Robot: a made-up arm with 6 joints.
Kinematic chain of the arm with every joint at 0, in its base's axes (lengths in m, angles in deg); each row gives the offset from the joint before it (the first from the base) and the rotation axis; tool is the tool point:
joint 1: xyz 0 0 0.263 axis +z
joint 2: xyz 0 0 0 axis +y
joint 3: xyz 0 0 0.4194 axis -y
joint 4: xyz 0 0 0 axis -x
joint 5: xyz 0.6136 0 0 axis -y
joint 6: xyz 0 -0.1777 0 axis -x
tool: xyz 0 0 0
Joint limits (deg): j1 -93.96..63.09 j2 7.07..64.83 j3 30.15..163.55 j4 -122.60..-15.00 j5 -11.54..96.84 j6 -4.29..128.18
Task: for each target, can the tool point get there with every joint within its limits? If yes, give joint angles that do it. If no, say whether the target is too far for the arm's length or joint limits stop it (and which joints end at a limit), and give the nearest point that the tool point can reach.
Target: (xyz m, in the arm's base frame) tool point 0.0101 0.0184 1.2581
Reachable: yes | joints -61.64 24.02 146.67 -95.69 71.71 47.63
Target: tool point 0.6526 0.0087 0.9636
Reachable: yes | joints 15.08 11.93 46.84 -24.71 4.99 66.80
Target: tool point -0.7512 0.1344 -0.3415
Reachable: no: joint limits stop it (at a limit: joint 1, joint 2, joint 3) | nearest point -0.1695 -0.7968 -0.0198 | short by 1.144 m
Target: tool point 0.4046 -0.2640 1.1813
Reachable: yes | joints -14.96 15.27 79.85 -32.07 61.21 46.65
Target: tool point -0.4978 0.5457 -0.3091
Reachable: no: joint limits stop it (at a limit: joint 1, joint 2, joint 3, joint 4) | nearest point 0.2762 0.7558 -0.0309 | short by 0.849 m
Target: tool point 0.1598 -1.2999 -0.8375
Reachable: no: too far | nearest point 0.0955 -0.7772 -0.0539 | short by 0.944 m
